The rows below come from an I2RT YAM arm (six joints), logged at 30 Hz.
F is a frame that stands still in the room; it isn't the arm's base.
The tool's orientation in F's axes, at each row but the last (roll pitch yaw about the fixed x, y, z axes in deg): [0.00, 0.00, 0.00]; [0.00, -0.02, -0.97]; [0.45, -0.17, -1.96]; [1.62, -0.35, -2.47]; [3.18, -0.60, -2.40]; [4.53, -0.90, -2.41]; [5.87, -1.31, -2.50]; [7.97, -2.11, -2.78]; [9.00, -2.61, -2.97]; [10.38, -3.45, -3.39]
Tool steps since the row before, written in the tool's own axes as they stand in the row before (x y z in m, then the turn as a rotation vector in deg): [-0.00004, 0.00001, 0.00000, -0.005, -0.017, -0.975]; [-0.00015, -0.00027, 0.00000, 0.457, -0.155, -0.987]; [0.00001, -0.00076, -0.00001, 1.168, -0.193, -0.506]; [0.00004, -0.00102, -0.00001, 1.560, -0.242, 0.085]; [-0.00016, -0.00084, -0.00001, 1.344, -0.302, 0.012]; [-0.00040, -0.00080, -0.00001, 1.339, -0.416, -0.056]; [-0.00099, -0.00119, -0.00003, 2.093, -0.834, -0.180]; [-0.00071, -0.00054, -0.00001, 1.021, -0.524, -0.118]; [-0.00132, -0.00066, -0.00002, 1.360, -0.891, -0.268]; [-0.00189, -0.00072, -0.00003, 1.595, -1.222, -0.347]
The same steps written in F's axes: [-0.00004, 0.00001, 0.00000, -0.005, -0.017, -0.975]; [-0.00015, -0.00027, 0.00000, 0.455, -0.163, -0.987]; [-0.00002, -0.00076, -0.00002, 1.162, -0.229, -0.504]; [0.00000, -0.00102, -0.00004, 1.548, -0.311, 0.088]; [-0.00019, -0.00083, -0.00006, 1.330, -0.358, 0.009]; [-0.00043, -0.00078, -0.00008, 1.322, -0.466, -0.068]; [-0.00104, -0.00114, -0.00017, 2.061, -0.902, -0.216]; [-0.00073, -0.00050, -0.00011, 1.002, -0.552, -0.152]; [-0.00134, -0.00058, -0.00018, 1.332, -0.908, -0.342]; [-0.00192, -0.00059, -0.00027, 1.556, -1.234, -0.464]
